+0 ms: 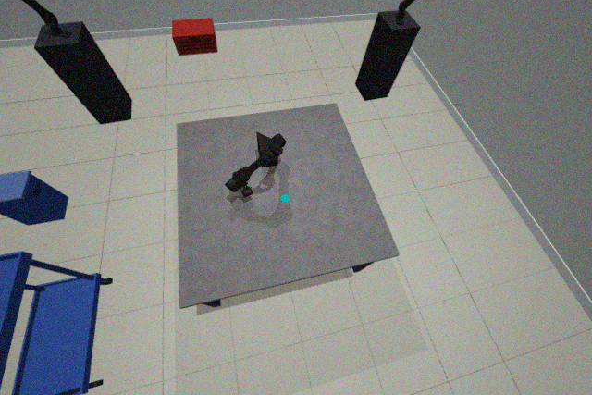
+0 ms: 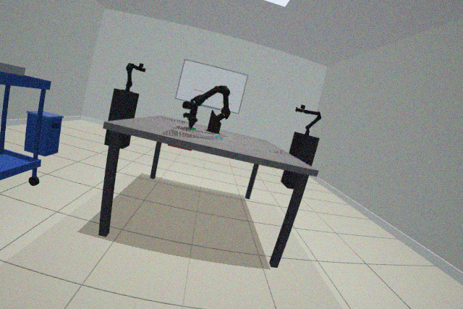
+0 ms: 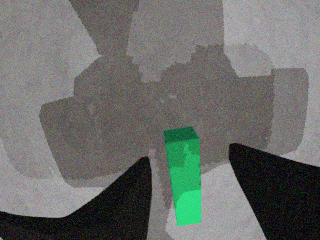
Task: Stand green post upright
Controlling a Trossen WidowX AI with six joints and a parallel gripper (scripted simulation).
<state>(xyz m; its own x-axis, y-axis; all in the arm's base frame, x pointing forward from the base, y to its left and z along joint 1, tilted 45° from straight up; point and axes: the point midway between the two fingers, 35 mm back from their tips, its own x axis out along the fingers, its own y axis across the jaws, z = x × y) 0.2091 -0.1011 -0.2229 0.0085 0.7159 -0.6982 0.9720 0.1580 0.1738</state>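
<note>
Now: the cyan circle 250 mm to the left of my gripper tip, 130 mm ahead of it and 10 mm below it. Round my gripper tip: green post 20 mm to the left.
</note>
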